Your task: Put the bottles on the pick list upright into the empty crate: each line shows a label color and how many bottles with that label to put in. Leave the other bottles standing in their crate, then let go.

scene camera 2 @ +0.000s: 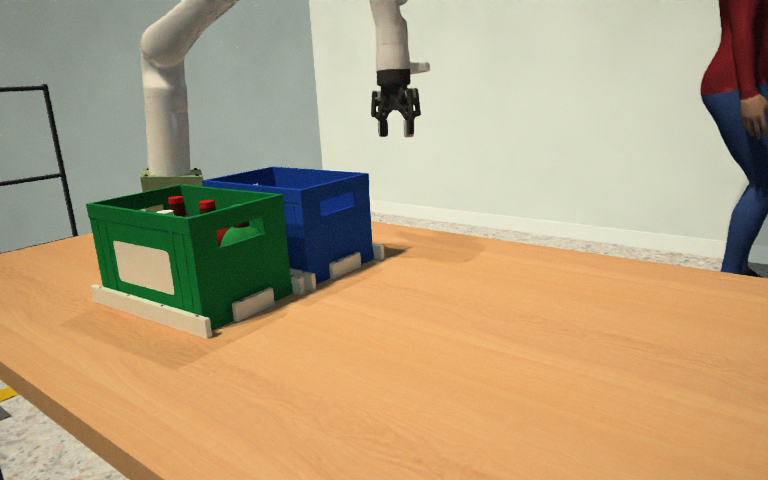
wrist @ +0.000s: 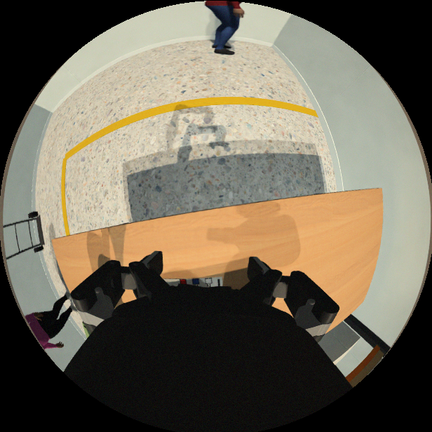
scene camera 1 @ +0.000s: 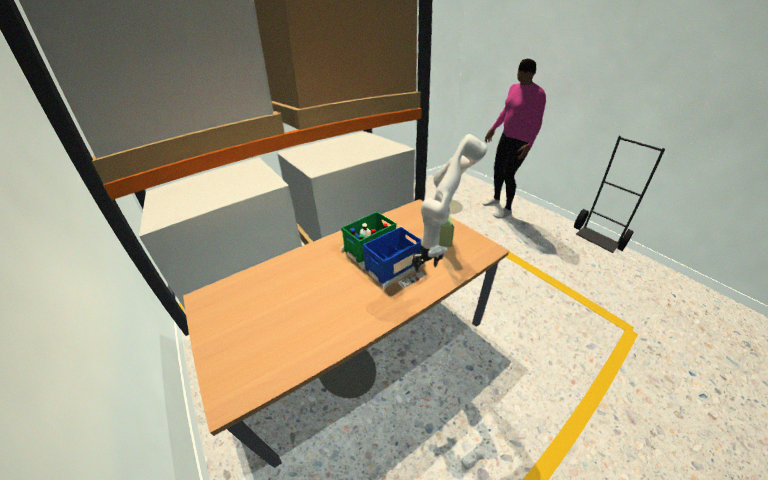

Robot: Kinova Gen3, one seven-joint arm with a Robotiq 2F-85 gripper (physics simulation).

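Frame: origin at the arm's base, x ahead, y left, z up, level; centimetres.
Where they show: gripper, fingertip midpoint: [scene camera 2: 395, 136] [scene camera 1: 426, 269]; arm's base, origin of the base link: [scene camera 2: 170, 173].
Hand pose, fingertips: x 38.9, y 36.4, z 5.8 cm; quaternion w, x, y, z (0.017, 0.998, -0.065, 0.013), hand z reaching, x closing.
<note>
Things, the pixels of their top centre, and the offset from my fingertips. Level surfaces: height alone.
- green crate, middle of its top: [scene camera 2: 183, 198] [scene camera 1: 368, 225] dx +1.5, dy -53.3, dz -4.5 cm
- white bottle, middle of its top: [scene camera 1: 364, 224] dx +2.5, dy -57.2, dz -5.8 cm
- blue cap, middle of its top: [scene camera 1: 352, 229] dx +10.8, dy -56.5, dz -5.8 cm
- blue crate, middle of its top: [scene camera 2: 284, 176] [scene camera 1: 393, 242] dx -1.3, dy -30.7, dz -4.5 cm
- pick list, middle of its top: [scene camera 1: 412, 279] dx -4.5, dy -16.3, dz -21.9 cm
- wooden table, its level: dz -22.1 cm
The green crate [scene camera 1: 352, 244] [scene camera 2: 243, 283] holds several upright bottles: a white bottle [scene camera 1: 364, 230], red caps [scene camera 2: 176, 204] and a blue cap [scene camera 1: 352, 231] show; most labels are hidden. The blue crate [scene camera 1: 378, 267] [scene camera 2: 339, 237] stands beside it; dividers and no bottle show in its visible inside. The pick list [scene camera 1: 408, 281] lies by the blue crate's labelled side; the gripper body mostly hides it in the wrist view, and its counts are unreadable. My gripper [scene camera 1: 427, 262] [scene camera 2: 396, 134] [wrist: 204, 264] is open and empty, pointing down, above and to the side of the blue crate.
Pale rails [scene camera 2: 147, 310] edge the crates on the wooden table [scene camera 1: 283, 328]. The arm's green base block [scene camera 1: 447, 233] [scene camera 2: 169, 182] stands near the blue crate. A storage rack [scene camera 1: 226, 162] is behind the table. A person in magenta [scene camera 1: 523, 113] and one in red [scene camera 2: 736, 56] stand away from it.
</note>
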